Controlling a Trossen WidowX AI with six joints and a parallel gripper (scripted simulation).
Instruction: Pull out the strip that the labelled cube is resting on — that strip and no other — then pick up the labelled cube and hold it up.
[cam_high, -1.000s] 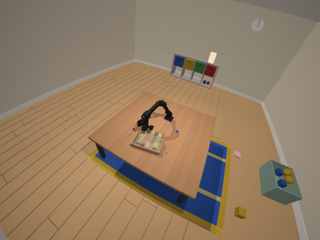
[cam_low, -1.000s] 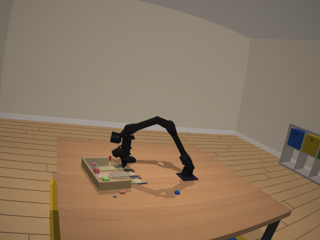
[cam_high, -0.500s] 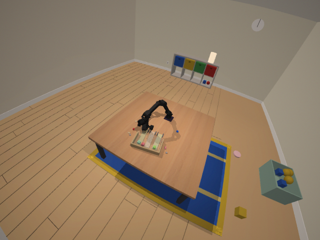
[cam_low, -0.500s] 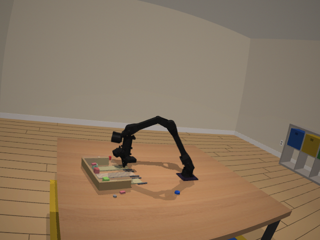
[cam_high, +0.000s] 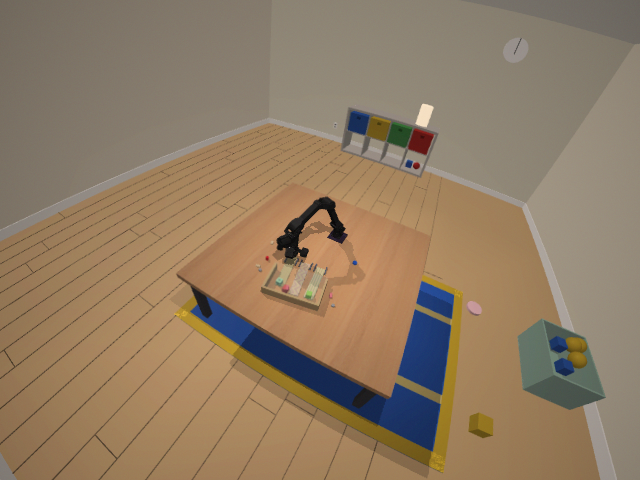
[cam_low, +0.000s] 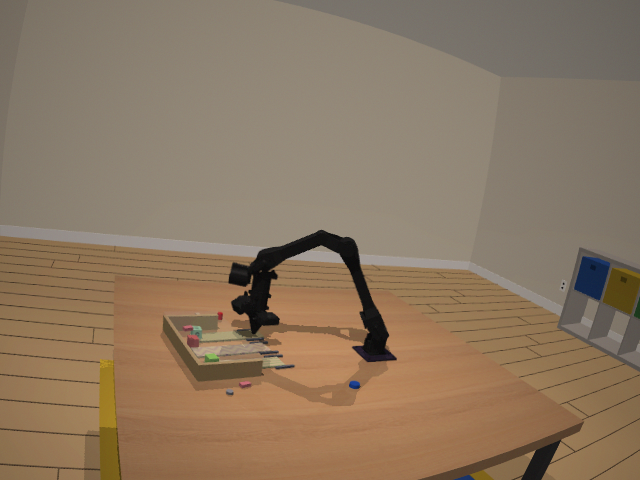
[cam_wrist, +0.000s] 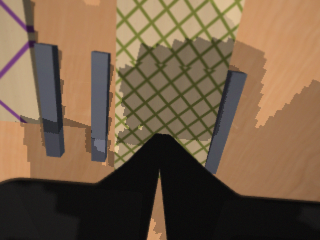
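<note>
Now: the lattice strip 10 cm ahead of my gripper tip and 2 cm to the left of it. From my gripper tip the other things lie so: blue disc (36 cm to the left, 19 cm behind); then red piece (13 cm to the right, 9 cm ahead).
</note>
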